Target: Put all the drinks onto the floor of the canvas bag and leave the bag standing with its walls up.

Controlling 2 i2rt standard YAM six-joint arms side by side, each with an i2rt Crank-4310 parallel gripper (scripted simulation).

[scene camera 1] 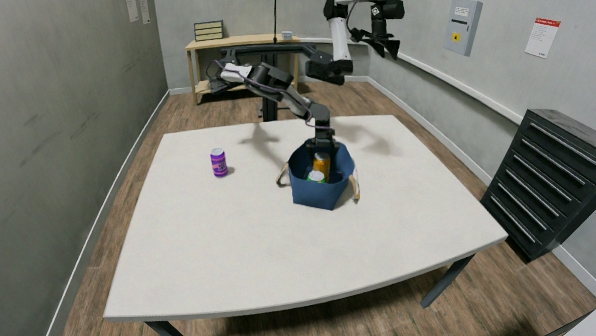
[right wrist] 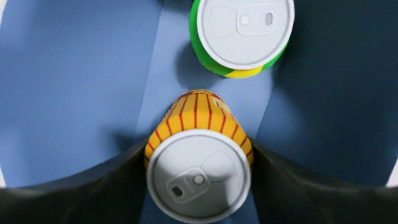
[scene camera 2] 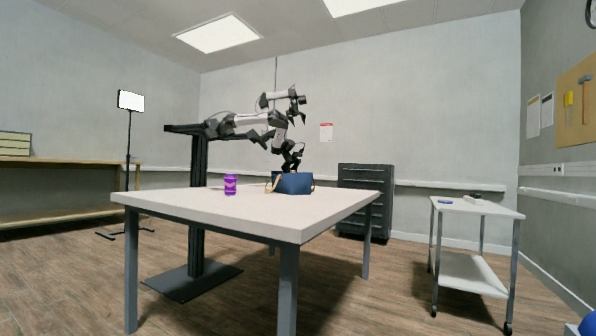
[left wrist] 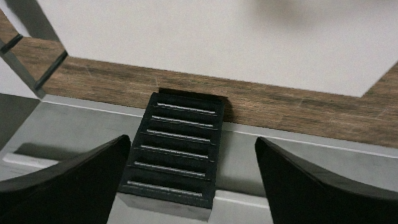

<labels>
same spot on blue canvas bag: (scene camera 2: 295,183) = (scene camera 1: 297,192)
</labels>
